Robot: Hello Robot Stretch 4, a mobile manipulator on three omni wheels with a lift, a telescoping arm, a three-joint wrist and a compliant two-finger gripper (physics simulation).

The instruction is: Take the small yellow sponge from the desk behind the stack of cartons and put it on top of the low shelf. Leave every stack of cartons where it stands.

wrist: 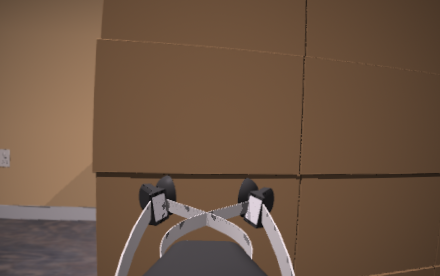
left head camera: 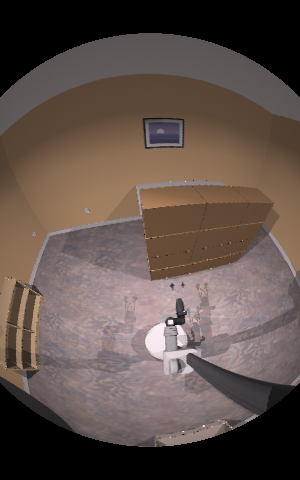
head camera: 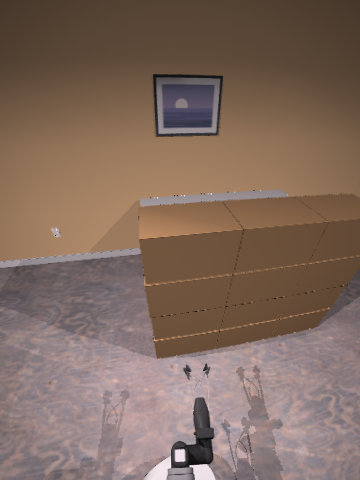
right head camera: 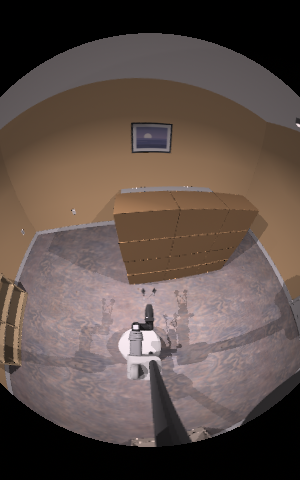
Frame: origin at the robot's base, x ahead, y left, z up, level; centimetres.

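Seen in the pictures: gripper, between the fingertips: (wrist: 207, 192) (left head camera: 176, 281) (head camera: 196, 364) (right head camera: 148, 287).
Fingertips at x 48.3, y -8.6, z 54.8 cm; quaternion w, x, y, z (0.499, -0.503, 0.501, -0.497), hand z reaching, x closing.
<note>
A point is followed by its place in that frame.
A wide stack of brown cartons (head camera: 190, 260) @(x 78.9, y -7.0, z 90.8 cm) (left head camera: 172, 222) @(x 78.7, y -5.8, z 90.3 cm) (right head camera: 145, 227) @(x 78.9, y -6.7, z 90.6 cm) (wrist: 200, 110) stands in front of me, several cartons high. Behind its top edge a thin pale strip of the desk (head camera: 215, 197) @(x 194.0, y -41.6, z 69.3 cm) (left head camera: 200, 183) @(x 194.9, y -70.7, z 69.3 cm) (right head camera: 165, 190) shows. The yellow sponge does not show; the cartons hide most of the desk. My gripper (head camera: 197, 371) (left head camera: 177, 286) @(x 48.3, y -8.6, z 54.8 cm) (right head camera: 149, 291) @(x 48.3, y -8.6, z 54.8 cm) (wrist: 207, 192) @(x 48.3, y -8.6, z 54.8 cm) is open and empty, on the near side of the cartons and pointing at their front. A wooden shelf unit (left head camera: 7, 312) @(x -9.7, y 178.8, z 57.5 cm) (right head camera: 20, 325) @(x -18.5, y 177.3, z 0.7 cm) stands at the left wall; I cannot tell if it is the low shelf.
Part of another beige unit (left head camera: 192, 436) (right head camera: 200, 433) shows at the bottom of both side head views. A framed picture (head camera: 187, 105) @(x 201.9, y -12.9, z 147.9 cm) (left head camera: 164, 133) @(x 202.0, y -14.0, z 145.0 cm) (right head camera: 151, 137) @(x 202.0, y -13.7, z 146.2 cm) hangs on the wall behind the desk. Floor (head camera: 70, 320) @(x 108.3, y 91.4, z -2.7 cm) runs left of the cartons to the wall.
</note>
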